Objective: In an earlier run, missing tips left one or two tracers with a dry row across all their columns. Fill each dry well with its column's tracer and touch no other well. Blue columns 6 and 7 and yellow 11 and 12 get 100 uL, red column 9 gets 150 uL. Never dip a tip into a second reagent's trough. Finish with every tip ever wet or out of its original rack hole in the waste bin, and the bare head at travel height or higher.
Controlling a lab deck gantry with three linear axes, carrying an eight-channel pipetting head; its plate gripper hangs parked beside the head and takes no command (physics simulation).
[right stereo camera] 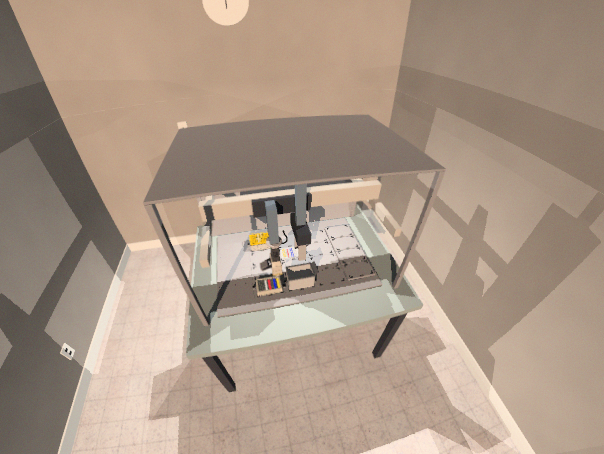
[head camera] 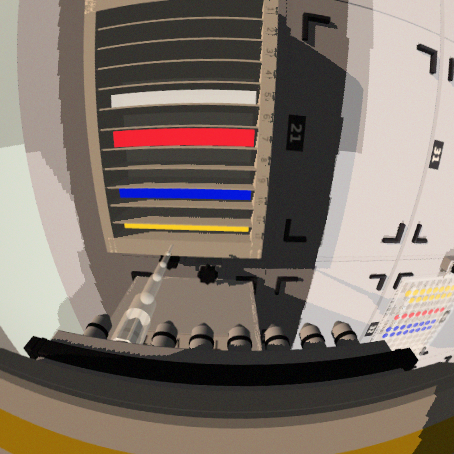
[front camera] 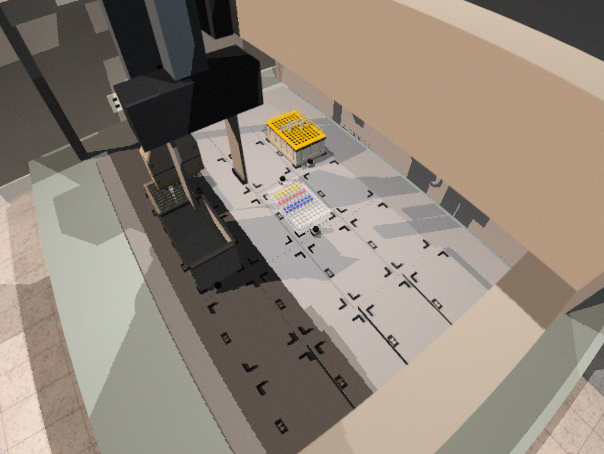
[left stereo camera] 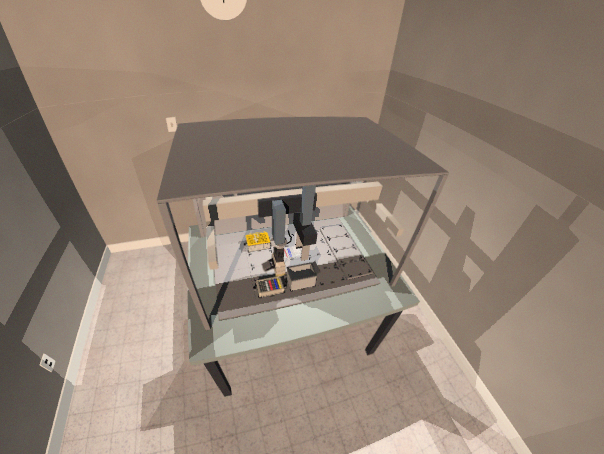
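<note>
The pipetting head (front camera: 175,167) (head camera: 225,367) hangs by the yellow-trough end of the reagent reservoir (head camera: 185,246). One clear tip (head camera: 147,298) is on its second nozzle from the left in the head view; the other nozzles are bare. No coloured liquid shows in the tip, and its height over the reservoir is unclear. The well plate (front camera: 320,218) bears yellow, red and blue wells; individual dry wells are too small to tell. The tip rack (front camera: 310,137) is yellow. The waste bin (front camera: 215,265) (left stereo camera: 302,283) adjoins the reservoir. The parked plate gripper (front camera: 217,193) has its paddles apart, empty.
The reservoir shows white, red, blue and yellow strips in separate troughs in the head view. The beige gantry beam (front camera: 400,100) crosses above the deck. Small dark knobs (front camera: 315,229) (head camera: 207,274) stand near the labware. A glass-green table edge (front camera: 75,240) borders the deck.
</note>
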